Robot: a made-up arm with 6 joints.
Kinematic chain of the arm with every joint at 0, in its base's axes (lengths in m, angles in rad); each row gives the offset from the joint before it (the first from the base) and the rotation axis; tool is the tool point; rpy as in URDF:
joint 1: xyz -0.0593 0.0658 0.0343 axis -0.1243 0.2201 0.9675
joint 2: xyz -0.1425 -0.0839 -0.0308 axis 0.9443 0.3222 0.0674
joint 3: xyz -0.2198 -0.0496 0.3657 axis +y
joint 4: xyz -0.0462 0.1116 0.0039 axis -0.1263 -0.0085 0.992
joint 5: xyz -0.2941 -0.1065 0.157 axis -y
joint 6: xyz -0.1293 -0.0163 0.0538 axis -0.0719 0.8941 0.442
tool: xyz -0.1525 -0.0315 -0.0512 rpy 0 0 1.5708
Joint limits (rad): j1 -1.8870..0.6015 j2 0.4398..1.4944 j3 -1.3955..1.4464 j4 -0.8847..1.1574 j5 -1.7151..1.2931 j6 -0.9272..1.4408
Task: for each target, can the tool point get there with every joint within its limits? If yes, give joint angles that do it. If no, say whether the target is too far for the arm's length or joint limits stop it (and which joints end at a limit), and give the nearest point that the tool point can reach.
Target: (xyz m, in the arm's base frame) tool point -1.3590 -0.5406 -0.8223
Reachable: no: too far | nearest point -1.0121 -0.3329 -0.4207 | short by 0.570 m
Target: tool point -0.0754 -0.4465 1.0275
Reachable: yes | joints 0.3464 0.5329 1.1989 -0.4437 0.4332 0.8775
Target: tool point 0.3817 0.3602 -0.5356
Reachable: no: joint limits stop it (at a limit: joint 1, joint 2, joint 3) | nearest point 0.1420 0.5337 -0.1982 | short by 0.449 m
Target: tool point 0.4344 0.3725 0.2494
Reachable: no: joint limits stop it (at a limit: joint 1, joint 2, joint 3, joint 4) | nearest point 0.3183 0.4653 0.1658 | short by 0.171 m
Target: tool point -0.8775 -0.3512 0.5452
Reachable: yes | joints -0.4074 0.7287 -0.1230 -0.4642 -1.4567 0.8643
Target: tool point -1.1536 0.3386 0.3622
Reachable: yes | joints -1.2529 1.0384 0.0420 -0.6570 -0.6092 0.9724
